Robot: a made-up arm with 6 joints.
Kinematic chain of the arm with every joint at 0, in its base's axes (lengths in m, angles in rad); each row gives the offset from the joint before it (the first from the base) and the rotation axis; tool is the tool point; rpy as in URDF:
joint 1: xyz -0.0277 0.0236 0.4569 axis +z
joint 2: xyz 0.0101 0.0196 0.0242 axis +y
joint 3: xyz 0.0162 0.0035 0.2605 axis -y
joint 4: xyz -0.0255 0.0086 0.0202 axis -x
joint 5: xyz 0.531 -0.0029 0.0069 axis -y
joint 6: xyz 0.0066 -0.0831 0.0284 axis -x
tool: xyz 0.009 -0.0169 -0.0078 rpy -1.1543 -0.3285 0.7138
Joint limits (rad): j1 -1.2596..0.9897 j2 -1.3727..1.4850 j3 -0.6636..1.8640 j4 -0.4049..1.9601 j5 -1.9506..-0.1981 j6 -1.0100..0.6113
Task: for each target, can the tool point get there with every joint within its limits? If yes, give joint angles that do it. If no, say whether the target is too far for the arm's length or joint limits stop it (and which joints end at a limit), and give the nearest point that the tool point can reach.
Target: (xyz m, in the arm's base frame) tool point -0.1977 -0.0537 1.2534
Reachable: yes | joints 0.5149 -0.2404 1.3990 1.3970 -0.9550 -0.6243
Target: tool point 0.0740 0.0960 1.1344
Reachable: yes | joints 0.7233 -0.7923 0.0092 1.0781 -1.0049 -0.0803
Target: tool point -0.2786 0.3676 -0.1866
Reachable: no: joint limits stop it (at a limit: joint 1, joint 2, joint 4, joint 5, joint 6) | nearest point -0.0177 0.2275 -0.0413 | short by 0.330 m
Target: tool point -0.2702 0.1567 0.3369
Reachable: no: joint limits stop it (at a limit: joint 1, joint 2, joint 3, joint 4, joint 5) | nearest point -0.0960 0.0482 0.0695 | short by 0.337 m
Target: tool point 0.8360 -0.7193 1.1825
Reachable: no: too far | nearest point 0.5064 -0.4358 0.9124 | short by 0.512 m
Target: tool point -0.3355 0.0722 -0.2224
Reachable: no: joint limits stop it (at a limit: joint 1, joint 2, joint 3, joint 4, joint 6) | nearest point -0.0708 0.1335 -0.0186 | short by 0.340 m
